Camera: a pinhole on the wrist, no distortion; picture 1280 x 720 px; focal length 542.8 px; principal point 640.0 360.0 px. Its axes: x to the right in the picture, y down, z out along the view. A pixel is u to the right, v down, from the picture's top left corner.
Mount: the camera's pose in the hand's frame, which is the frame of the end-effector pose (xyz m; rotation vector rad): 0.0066 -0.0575 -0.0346 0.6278 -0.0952 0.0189
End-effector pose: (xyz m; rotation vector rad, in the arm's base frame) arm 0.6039 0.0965 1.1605 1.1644 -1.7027 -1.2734
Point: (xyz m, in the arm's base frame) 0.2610 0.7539 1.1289
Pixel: outside the picture
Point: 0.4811 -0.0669 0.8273
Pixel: 1034 154
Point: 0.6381 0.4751 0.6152
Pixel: 266 177
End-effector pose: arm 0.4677 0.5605 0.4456 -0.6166 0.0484 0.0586
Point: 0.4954 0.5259 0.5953
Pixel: 730 481
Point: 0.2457 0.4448 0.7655
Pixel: 254 318
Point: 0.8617 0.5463 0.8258
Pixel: 1224 396
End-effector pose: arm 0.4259 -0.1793 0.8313 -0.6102 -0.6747 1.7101
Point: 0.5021 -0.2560 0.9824
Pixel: 262 325
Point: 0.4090 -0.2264 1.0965
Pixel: 560 469
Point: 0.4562 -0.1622 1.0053
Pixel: 666 378
